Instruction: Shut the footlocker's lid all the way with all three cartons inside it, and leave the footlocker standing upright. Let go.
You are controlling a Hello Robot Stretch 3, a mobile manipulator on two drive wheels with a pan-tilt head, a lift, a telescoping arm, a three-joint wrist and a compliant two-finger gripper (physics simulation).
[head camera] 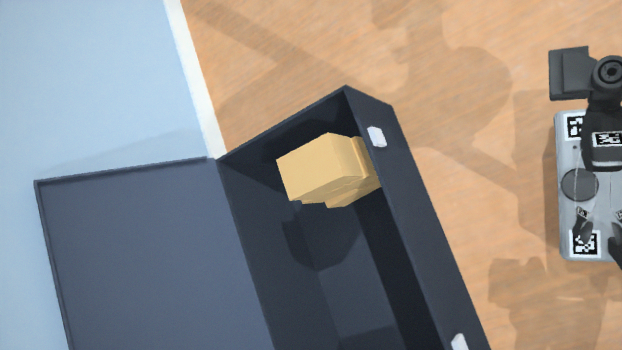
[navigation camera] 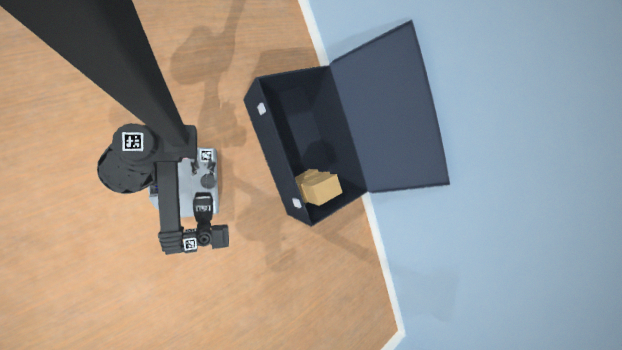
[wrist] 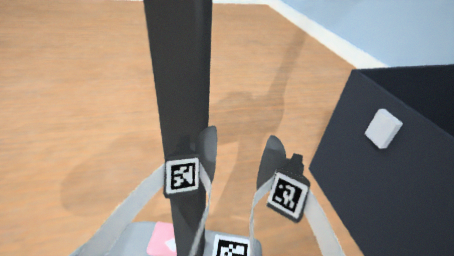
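Note:
The dark footlocker (head camera: 435, 215) (navigation camera: 272, 150) (wrist: 380, 195) stands upright on the floor, its open top showing in the head and navigation views. Its lid (head camera: 150, 250) (navigation camera: 390, 115) is swung wide open toward the blue wall. Tan cartons (head camera: 310, 167) (navigation camera: 326, 189) are bunched inside at one end, close to the front wall. One lies on top and partly hides the others, so their edges are hard to separate. My gripper (head camera: 600, 237) (navigation camera: 203, 167) (wrist: 240, 149) is open and empty, over my base, in front of the footlocker and apart from it.
The blue wall (head camera: 90, 75) (navigation camera: 525, 150) with its white baseboard (head camera: 192, 75) (navigation camera: 382, 250) runs behind the footlocker. White latches (head camera: 377, 136) (navigation camera: 296, 202) (wrist: 383, 128) sit on its front. My mast (navigation camera: 110, 60) (wrist: 182, 75) rises beside the gripper. Wooden floor (navigation camera: 250, 300) lies around my base.

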